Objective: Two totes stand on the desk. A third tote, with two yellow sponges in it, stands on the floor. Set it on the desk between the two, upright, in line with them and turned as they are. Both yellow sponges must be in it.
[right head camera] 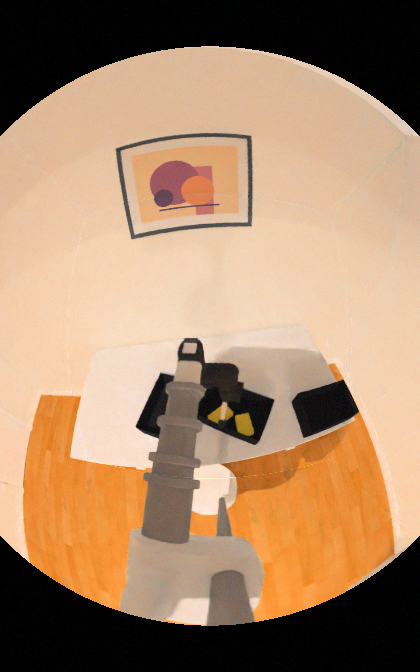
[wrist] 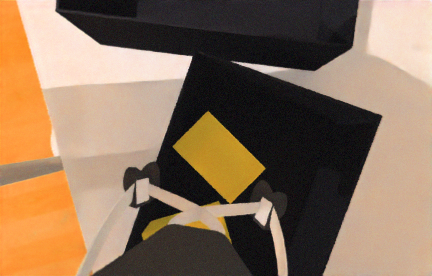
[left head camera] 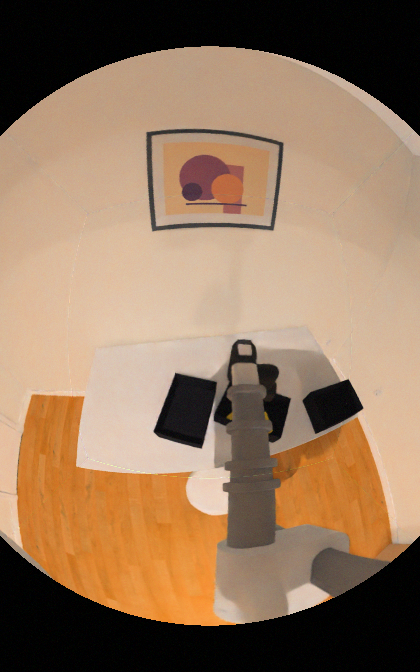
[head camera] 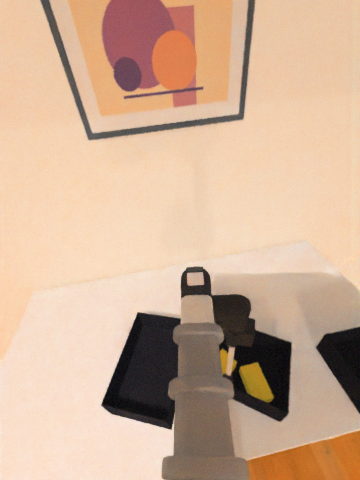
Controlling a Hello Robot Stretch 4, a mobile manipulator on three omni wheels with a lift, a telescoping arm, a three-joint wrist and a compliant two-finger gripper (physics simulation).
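Observation:
The black tote with the sponges [head camera: 280, 360] [left head camera: 281, 407] [right head camera: 261, 412] [wrist: 300, 140] is upright on the desk between the left tote [head camera: 150, 370] [left head camera: 187, 411] [right head camera: 151, 411] [wrist: 225, 25] and the right tote [head camera: 346, 357] [left head camera: 332, 406] [right head camera: 325, 409]. It is turned at an angle to the left tote, one corner close to it; contact cannot be told. One yellow sponge [head camera: 256, 382] [right head camera: 245, 425] [wrist: 155, 227] and a second yellow sponge [head camera: 226, 361] [right head camera: 218, 416] [wrist: 217, 156] lie inside. My gripper [right head camera: 222, 423] [wrist: 206, 186] is open, pointing down over the middle tote, one fingertip near its front wall. The arm hides parts of the totes.
The white desk [head camera: 60, 350] [left head camera: 120, 400] [right head camera: 110, 395] [wrist: 100, 115] stands against the wall, with a framed picture [head camera: 166, 125] [left head camera: 214, 228] [right head camera: 192, 229] above. A round white object [left head camera: 206, 492] [right head camera: 212, 492] shows beyond the desk's front edge, over the wooden floor.

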